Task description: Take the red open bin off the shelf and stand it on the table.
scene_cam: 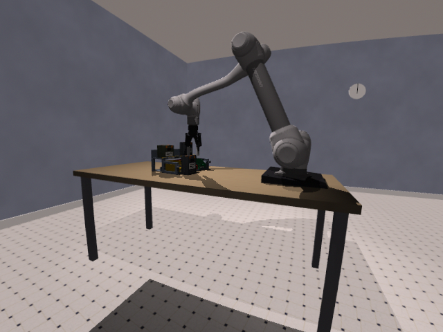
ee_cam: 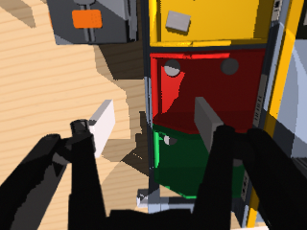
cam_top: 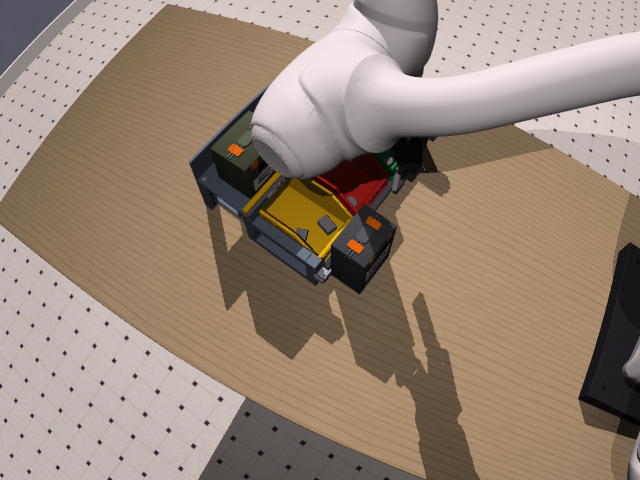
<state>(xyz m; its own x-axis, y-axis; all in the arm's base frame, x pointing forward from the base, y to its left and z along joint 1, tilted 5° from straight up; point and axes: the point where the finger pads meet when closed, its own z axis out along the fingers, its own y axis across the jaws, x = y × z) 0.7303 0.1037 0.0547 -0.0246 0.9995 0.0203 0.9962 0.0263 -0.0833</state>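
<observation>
Right now my hand is 8 cm short of the red open bin and 11 cm above it. From my hand the other things lie so: green bin 8 cm ahead, 11 cm to the right, 11 cm below; then yellow bin 8 cm ahead, 11 cm to the left, 11 cm below.
</observation>
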